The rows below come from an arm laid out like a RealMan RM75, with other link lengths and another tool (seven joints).
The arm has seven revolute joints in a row. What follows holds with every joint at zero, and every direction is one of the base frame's.
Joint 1 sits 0.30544 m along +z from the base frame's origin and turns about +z.
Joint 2 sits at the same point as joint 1 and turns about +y.
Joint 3 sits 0.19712 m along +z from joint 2 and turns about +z.
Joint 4 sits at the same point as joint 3 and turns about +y.
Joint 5 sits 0.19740 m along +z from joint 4 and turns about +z.
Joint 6 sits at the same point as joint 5 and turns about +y.
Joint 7 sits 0.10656 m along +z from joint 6 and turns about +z.
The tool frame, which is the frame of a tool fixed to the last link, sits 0.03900 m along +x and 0.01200 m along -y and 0.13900 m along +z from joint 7; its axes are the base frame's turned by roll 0.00, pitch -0.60 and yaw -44.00 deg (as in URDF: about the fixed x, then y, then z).
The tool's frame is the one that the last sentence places.
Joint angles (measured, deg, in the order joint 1, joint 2, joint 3, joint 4, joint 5, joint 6, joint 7), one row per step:
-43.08 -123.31 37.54 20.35 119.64 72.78 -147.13
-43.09 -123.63 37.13 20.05 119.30 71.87 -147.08
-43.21 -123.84 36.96 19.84 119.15 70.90 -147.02
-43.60 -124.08 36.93 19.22 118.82 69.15 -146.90
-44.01 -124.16 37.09 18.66 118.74 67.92 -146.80
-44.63 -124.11 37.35 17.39 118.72 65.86 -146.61
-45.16 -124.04 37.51 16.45 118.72 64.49 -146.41
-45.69 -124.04 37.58 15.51 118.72 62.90 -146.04
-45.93 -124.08 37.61 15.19 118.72 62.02 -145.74
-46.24 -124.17 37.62 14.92 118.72 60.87 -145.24
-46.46 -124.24 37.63 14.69 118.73 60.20 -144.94
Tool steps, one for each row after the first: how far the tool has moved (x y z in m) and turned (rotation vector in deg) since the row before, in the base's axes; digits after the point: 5 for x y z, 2 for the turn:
-0.00054 0.00187 -0.00111 0.58 -0.27 0.84
-0.00101 0.00213 -0.00095 0.52 0.17 0.52
-0.00146 0.00331 -0.00229 0.69 0.45 0.75
-0.00103 0.00174 -0.00221 0.25 0.57 0.29
-0.00364 0.00179 -0.00393 0.24 1.10 0.66
-0.00193 0.00121 -0.00266 0.12 0.77 0.30
-0.00225 0.00163 -0.00267 0.31 0.89 0.28
-0.00120 0.00145 -0.00085 0.33 0.56 0.03
-0.00121 0.00244 -0.00063 0.56 0.78 -0.12
-0.00044 0.00107 -0.00080 0.25 0.44 -0.09

